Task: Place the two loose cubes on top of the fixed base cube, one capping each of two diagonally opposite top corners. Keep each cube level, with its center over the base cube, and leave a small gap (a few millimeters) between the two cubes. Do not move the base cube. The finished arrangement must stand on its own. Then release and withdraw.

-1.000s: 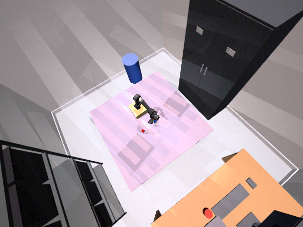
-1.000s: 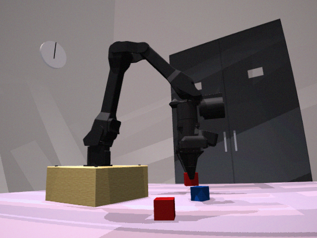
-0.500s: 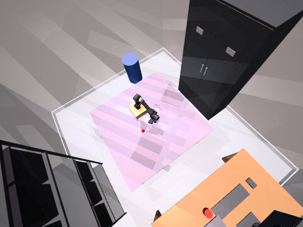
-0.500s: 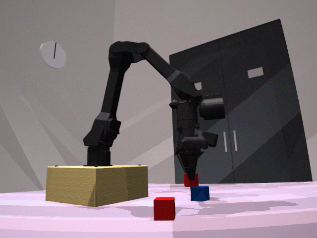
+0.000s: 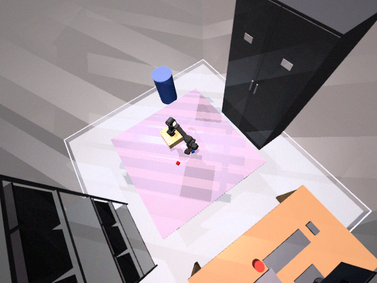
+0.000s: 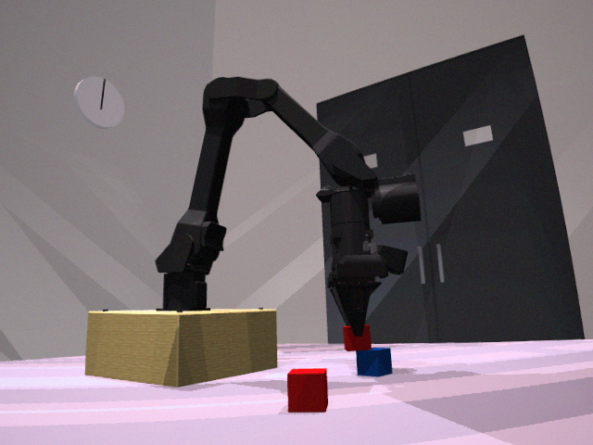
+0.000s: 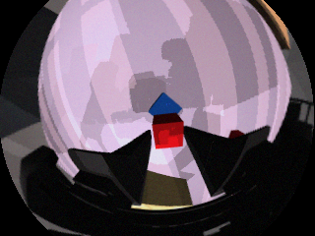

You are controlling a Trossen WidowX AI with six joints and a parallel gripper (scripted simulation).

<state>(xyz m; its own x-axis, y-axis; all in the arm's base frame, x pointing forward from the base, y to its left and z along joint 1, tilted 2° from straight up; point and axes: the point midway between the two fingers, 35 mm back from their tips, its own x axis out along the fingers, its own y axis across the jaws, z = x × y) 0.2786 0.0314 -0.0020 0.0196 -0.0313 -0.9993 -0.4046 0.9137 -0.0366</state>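
Now: gripper tip 2 cm short of the blue base cube, 1 cm to the right of it and 4 cm above it.
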